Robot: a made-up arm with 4 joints.
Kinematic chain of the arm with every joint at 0, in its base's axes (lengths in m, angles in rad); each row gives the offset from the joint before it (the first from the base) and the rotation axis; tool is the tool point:
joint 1: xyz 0 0 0.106 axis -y
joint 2: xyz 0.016 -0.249 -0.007 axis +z
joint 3: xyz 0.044 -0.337 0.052 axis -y
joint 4: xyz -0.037 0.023 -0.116 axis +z
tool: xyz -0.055 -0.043 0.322
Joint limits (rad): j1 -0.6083..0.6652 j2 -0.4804..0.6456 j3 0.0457..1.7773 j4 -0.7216..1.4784
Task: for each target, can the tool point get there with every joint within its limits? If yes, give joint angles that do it. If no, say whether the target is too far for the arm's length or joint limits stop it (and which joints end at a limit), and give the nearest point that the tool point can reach.
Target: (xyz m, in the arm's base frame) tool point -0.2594 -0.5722 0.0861
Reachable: yes | joints 0.5424 -0.2801 1.1554 1.2683
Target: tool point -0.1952 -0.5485 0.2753
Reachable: yes | joints -0.4971 -0.2647 1.1103 0.0410
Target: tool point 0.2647 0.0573 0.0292
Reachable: no: joint limits stop it (at a limit: joint 1, joint 2, joint 3, joint 4) | nearest point 0.3637 -0.5255 0.1584 | short by 0.605 m
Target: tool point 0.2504 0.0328 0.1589
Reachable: no: joint limits stop it (at a limit: joint 2, joint 3, joint 4) | nearest point 0.3595 -0.5255 0.1819 | short by 0.569 m
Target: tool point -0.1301 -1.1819 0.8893
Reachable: no: too far | nearest point -0.0312 -0.6064 0.3983 | short by 0.763 m
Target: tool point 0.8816 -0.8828 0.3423
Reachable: no: too far | nearest point 0.3467 -0.5447 0.1989 | short by 0.649 m
